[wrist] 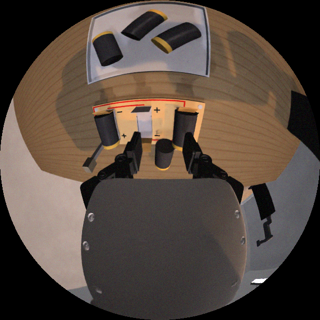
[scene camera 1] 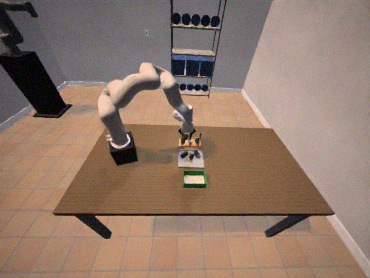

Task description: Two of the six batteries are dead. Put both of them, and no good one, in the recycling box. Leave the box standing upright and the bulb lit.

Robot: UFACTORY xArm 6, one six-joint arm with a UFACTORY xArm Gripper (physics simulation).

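Frame: origin at the arm's base, x down, y left, z ahead, level; millimetres.
Seen in the pictures: gripper, fingertip midpoint: (scene camera 1: 186, 137); arm's base, origin of the base link: (scene camera 1: 120, 141).
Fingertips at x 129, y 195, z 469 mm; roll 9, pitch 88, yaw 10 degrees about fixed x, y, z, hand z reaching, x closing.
Pixels of each thing's top centre, then the offset from my fingertips to it. "*": a spot on its surface instead. Level surfaces: height alone.
- orange battery board, surface spot: (scene camera 1: 185, 145) * dx +56, dy -41, dz -9 mm
- grey tray, middle of its top: (scene camera 1: 190, 157) dx +56, dy -180, dz +31 mm
- green box, middle of its top: (scene camera 1: 194, 176) dx +8, dy -384, dz +43 mm
- wooden table, its level: dx +68 mm
My gripper (scene camera 1: 188, 136) (wrist: 162, 141) is partly open over the near edge of the orange battery board (scene camera 1: 185, 145) (wrist: 129, 125). A dark battery (wrist: 164, 155) is between the fingers, with gaps on both sides, at the board's near edge. In the wrist view, one battery (wrist: 107, 130) is in the left slot and another (wrist: 185, 129) in the right slot; the middle slot is empty. Three batteries (wrist: 107, 48) (wrist: 144, 25) (wrist: 177, 37) lie on the grey tray (scene camera 1: 182, 164) (wrist: 150, 65). The green box (scene camera 1: 195, 186) stands upright. I cannot make out the bulb.
A lever with a grey block (wrist: 90, 165) sticks out at the board's left corner in the wrist view. The tray is between the board and the green box on the wooden table (scene camera 1: 250, 175). A shelf rack (scene camera 1: 194, 52) stands behind the table.
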